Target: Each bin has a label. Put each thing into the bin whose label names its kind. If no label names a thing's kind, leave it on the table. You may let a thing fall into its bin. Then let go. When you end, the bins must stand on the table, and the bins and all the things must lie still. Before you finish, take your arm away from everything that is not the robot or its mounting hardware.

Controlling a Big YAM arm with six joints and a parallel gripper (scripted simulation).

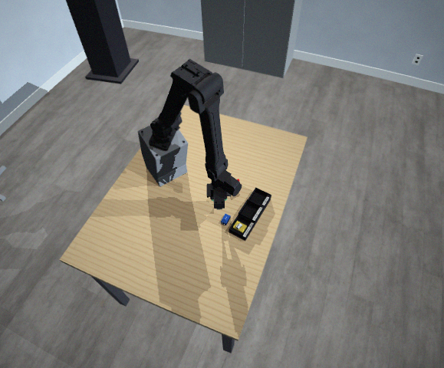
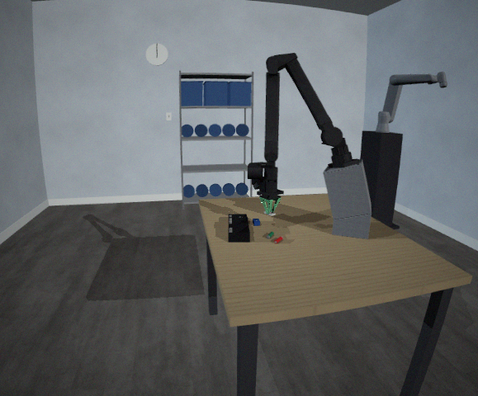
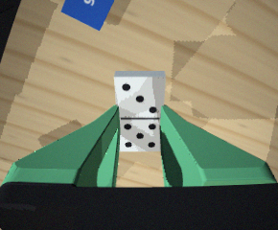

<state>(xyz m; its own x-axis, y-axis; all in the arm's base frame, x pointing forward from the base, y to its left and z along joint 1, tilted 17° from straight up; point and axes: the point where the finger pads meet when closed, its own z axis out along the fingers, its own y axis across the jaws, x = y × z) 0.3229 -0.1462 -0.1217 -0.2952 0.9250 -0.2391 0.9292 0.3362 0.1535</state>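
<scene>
Now: the white domino 10 mm below my hand. From my hand the other things lie so: grey-white piece 110 mm ahead, 80 mm to the right, 40 mm below; then blue block 60 mm to the right, 60 mm below, 40 mm ahead; then green piece 110 mm to the left, 60 mm below, 40 mm ahead.
</scene>
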